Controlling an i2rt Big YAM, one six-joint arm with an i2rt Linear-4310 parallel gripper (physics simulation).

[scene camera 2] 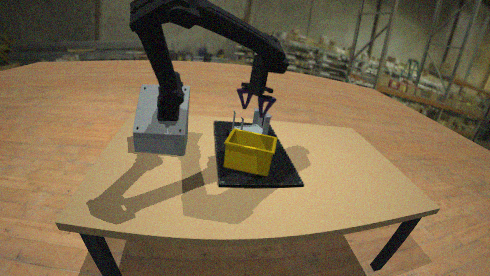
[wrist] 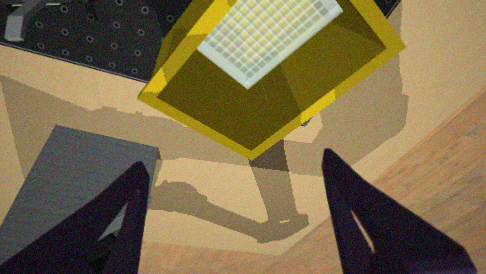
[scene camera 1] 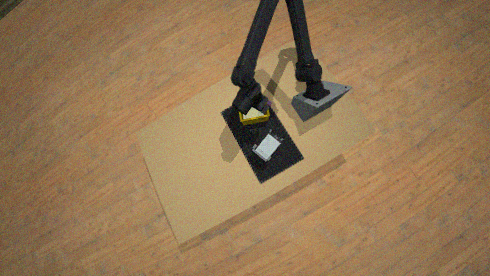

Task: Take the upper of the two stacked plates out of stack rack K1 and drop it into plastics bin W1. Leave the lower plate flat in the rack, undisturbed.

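Frame: origin at the arm's base, x right, y down, z ahead, level; centimetres.
Seen in the pictures: gripper, fingertip midpoint: [scene camera 2: 252,113] [wrist: 232,162] [scene camera 1: 256,105]; arm's base at its link origin: [scene camera 2: 169,106] [scene camera 1: 316,94].
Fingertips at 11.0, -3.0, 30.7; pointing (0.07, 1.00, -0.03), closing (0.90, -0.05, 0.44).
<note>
Offsets run from my fingertips to a thing's middle, as dx, dy, dz. "*": to the spot under its first point. Level surfaces: height alone.
The yellow bin W1 @[+2.9, +13.9, +0.7] [scene camera 1: 255,120] [scene camera 2: 247,159] [wrist: 200,129] stands on the black board. A clear gridded plate @[+3.6, +17.6, +1.0] [scene camera 1: 253,113] [wrist: 265,42] lies inside the bin, its near corner below the rim in the wrist view; part of it is cut off there. My gripper [scene camera 2: 253,111] [wrist: 232,162] is open and empty above the bin, apart from the plate. In scene camera 1 the wrist hides part of the bin. The other plate @[-19.6, +15.7, +5.0] [scene camera 1: 267,146] [scene camera 2: 247,128] lies flat in stack rack K1, whose upright posts @[* -20.9, +11.7, -2.2] [scene camera 2: 234,120] [wrist: 14,27] stand around it.
The black perforated board @[-10.1, +19.5, +4.3] [scene camera 1: 280,165] [scene camera 2: 285,175] [wrist: 115,45] bears the rack and bin on the tan table @[dy +20.2] [scene camera 1: 180,190] [scene camera 2: 350,175]. The arm's grey base [scene camera 2: 160,142] [wrist: 65,165] stands beside the board. The rack's tall posts rise behind the bin in scene camera 2.
</note>
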